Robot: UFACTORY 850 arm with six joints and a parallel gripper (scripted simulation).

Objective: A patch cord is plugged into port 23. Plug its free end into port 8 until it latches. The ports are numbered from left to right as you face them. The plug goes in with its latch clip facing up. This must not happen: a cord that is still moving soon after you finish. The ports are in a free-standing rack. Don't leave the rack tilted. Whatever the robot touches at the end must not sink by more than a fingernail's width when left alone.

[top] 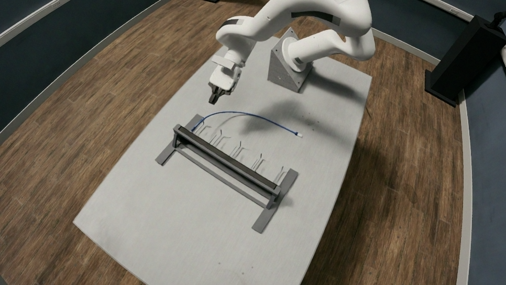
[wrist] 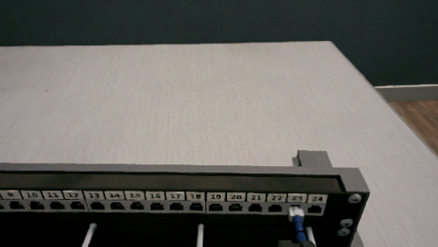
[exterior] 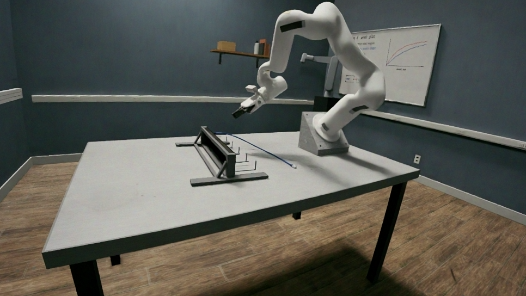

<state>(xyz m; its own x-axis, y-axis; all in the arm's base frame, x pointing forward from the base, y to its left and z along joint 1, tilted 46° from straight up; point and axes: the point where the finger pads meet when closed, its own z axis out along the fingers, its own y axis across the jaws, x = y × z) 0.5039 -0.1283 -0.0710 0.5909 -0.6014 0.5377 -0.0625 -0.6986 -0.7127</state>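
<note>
Right now my hand is 140 mm past the white plug, 340 mm to the right of it and 180 mm above it.
</note>
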